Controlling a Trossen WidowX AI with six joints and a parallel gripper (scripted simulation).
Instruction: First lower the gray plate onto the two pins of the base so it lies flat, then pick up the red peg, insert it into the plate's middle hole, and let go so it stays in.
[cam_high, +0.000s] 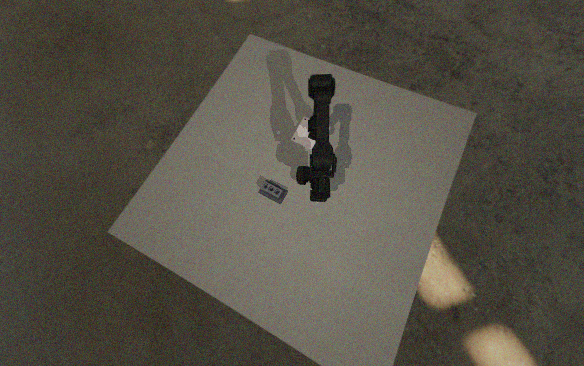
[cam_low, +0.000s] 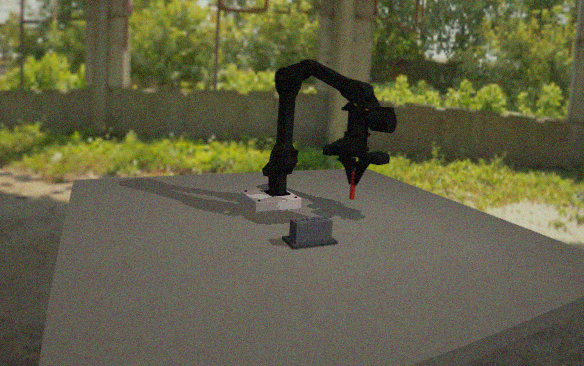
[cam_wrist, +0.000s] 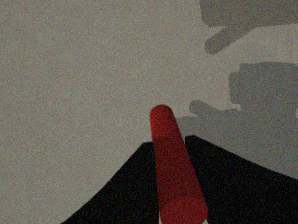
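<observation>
My gripper tip is 180 mm to the left of the gray plate, 90 mm short of it and 70 mm above it. From my gripper tip the other things lie so: red peg: right at my gripper tip.
</observation>
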